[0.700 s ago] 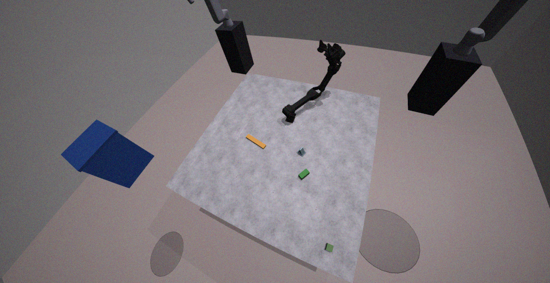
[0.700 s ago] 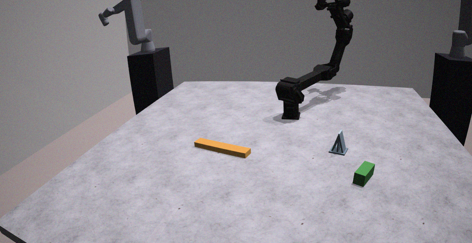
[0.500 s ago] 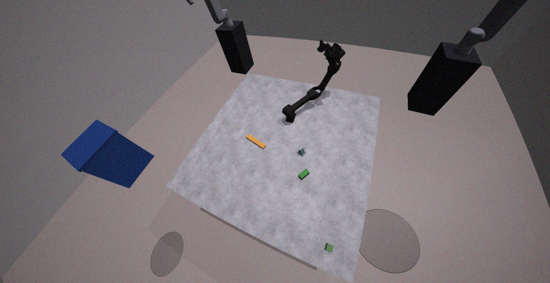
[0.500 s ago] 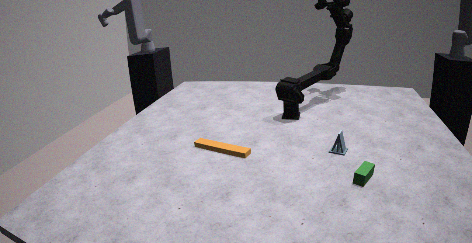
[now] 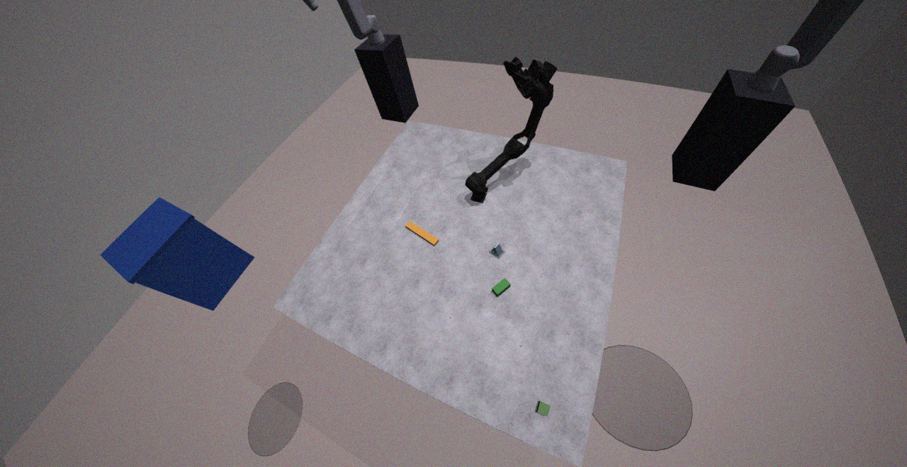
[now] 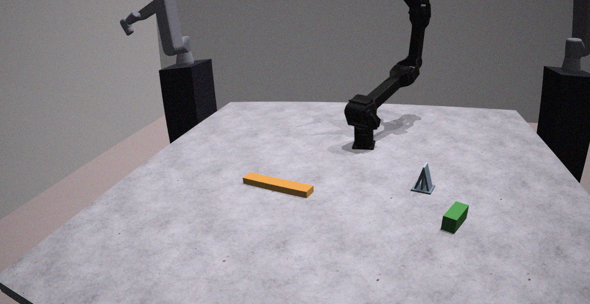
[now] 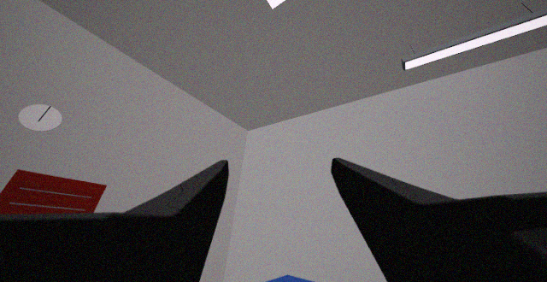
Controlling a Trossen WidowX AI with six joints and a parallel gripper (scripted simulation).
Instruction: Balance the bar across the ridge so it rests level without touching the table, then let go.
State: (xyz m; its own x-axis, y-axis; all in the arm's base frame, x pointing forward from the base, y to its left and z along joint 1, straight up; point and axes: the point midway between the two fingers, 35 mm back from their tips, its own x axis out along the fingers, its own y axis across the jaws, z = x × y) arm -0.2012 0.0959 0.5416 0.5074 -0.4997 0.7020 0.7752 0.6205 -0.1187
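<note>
Now: the orange bar 470 mm ahead of my gripper tip, 250 mm to the right of it and 560 mm below it. The rest, counted from my gripper tip: green block: 590 mm ahead, 170 mm to the left, 550 mm below.
</note>
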